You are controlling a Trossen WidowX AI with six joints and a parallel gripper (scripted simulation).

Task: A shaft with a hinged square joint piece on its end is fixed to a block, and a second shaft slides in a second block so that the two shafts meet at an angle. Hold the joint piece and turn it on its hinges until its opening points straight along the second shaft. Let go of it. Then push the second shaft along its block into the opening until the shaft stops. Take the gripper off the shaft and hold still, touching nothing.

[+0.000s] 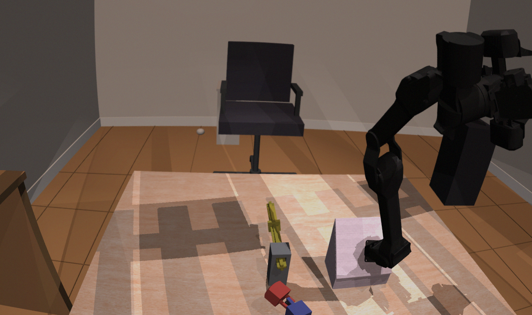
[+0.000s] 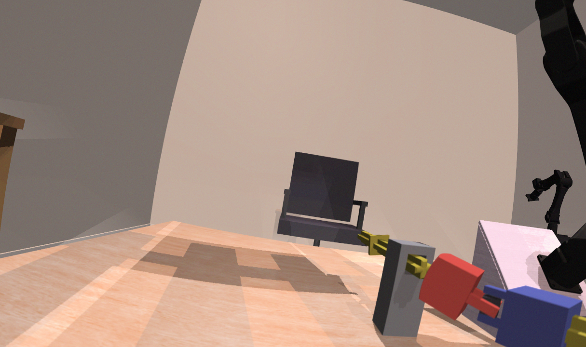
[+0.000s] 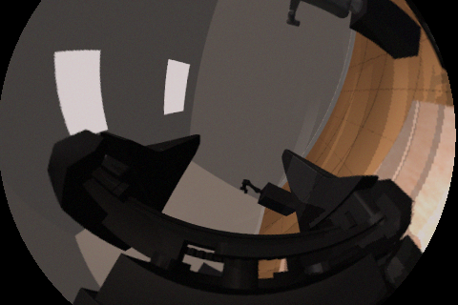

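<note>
Right now my gripper tip is 390 mm short of the red square joint piece, 90 mm to the left of it and 560 mm above it.
</note>
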